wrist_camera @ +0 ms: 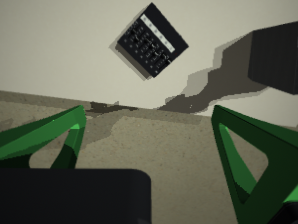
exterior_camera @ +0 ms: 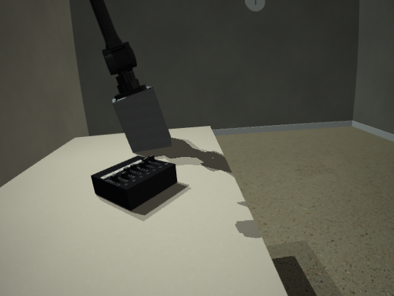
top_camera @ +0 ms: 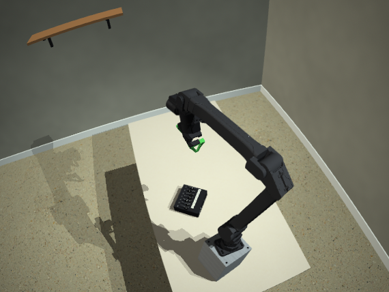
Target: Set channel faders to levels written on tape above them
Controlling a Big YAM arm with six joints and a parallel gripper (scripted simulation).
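The channel 2 fader lies 440 mm below my hand, 40 mm ahead of it and 20 mm to the left of it. Also, from my hand: master fader cap (440 mm below, 90 mm to the left, 50 mm behind); channel 1 fader cap (440 mm below, 50 mm ahead).
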